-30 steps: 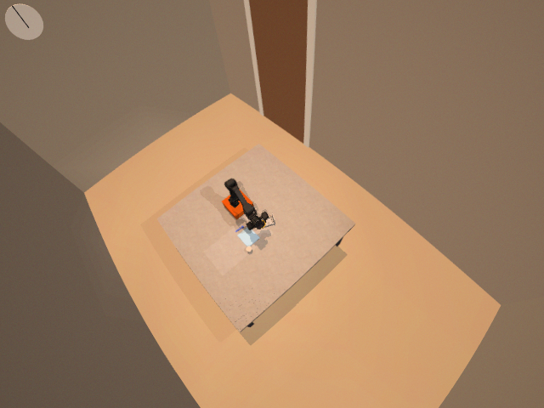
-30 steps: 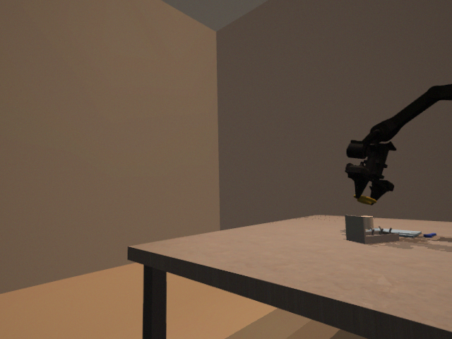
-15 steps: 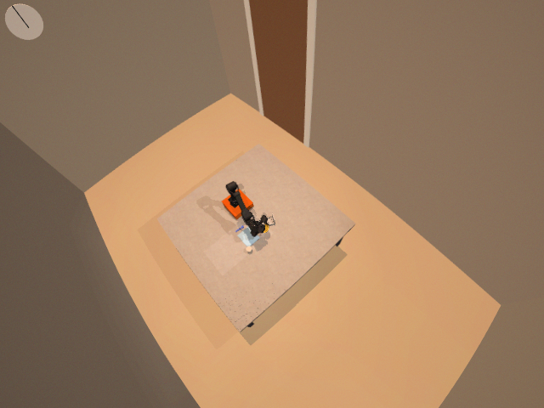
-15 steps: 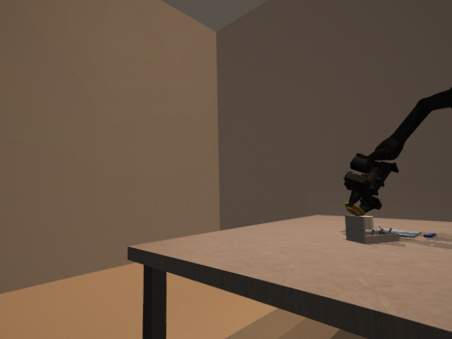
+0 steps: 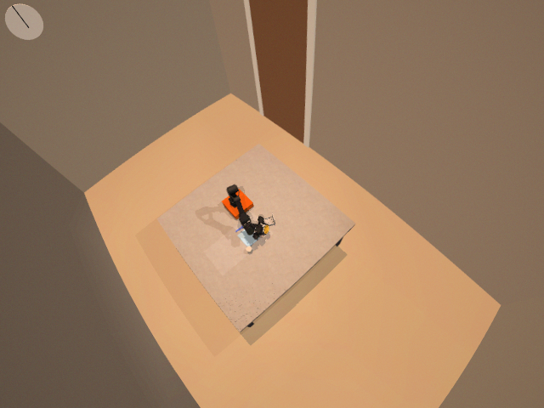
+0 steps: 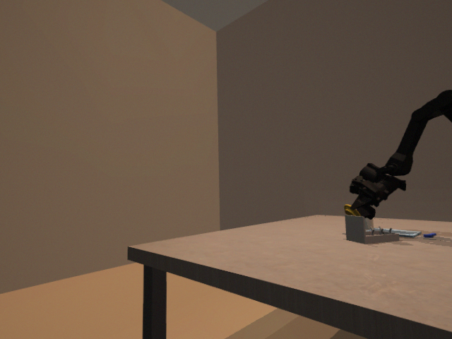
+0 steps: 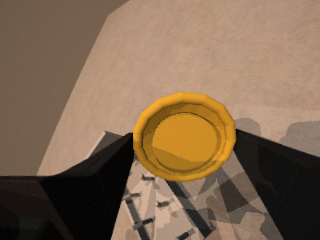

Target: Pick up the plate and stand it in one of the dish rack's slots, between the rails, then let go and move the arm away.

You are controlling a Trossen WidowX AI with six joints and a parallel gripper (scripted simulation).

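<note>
Right now the dish rack is 7 cm behind my gripper tip, 7 cm to the left of it and 5 cm below it. The rest, counted from my gripper tip: beige cup: 2 cm behind, 22 cm to the right, 5 cm below; light blue mat: 11 cm behind, 13 cm to the right, 7 cm below; plate: right at my gripper tip.
</note>
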